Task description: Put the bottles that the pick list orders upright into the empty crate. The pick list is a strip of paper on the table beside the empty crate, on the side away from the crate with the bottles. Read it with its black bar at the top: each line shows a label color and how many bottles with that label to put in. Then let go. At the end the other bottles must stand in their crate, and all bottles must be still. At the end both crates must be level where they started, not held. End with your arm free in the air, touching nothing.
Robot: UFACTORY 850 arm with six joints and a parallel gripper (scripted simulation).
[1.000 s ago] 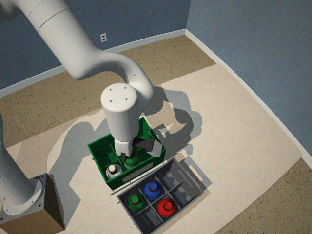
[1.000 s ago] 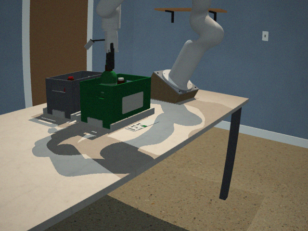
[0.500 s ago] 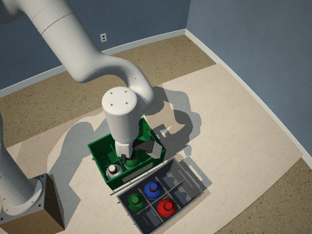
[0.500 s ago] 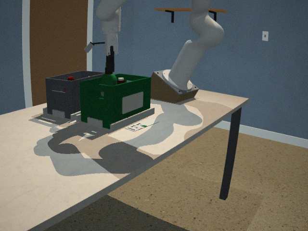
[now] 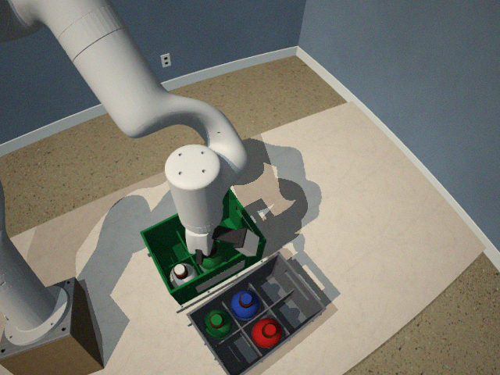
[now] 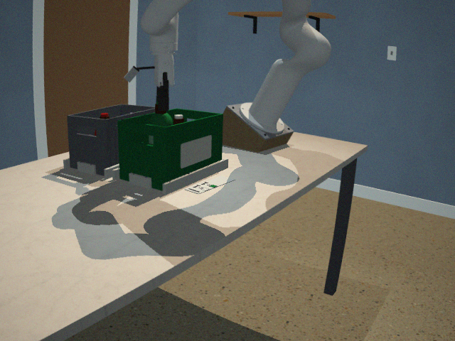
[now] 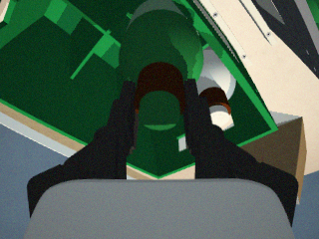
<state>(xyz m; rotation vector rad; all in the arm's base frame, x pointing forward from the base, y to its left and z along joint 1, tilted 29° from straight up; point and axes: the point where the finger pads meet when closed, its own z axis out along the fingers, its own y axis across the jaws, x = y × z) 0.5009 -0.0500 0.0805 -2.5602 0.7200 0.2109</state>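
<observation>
The green crate is 4 cm to the left of my hand and 13 cm below it. The rest, counted from my hand: whitish bottle: 8 cm behind, 2 cm to the right, 12 cm below; blue bottle: 4 cm ahead, 14 cm to the right, 12 cm below; green bottle: 4 cm behind, 17 cm to the right, 12 cm below.
</observation>
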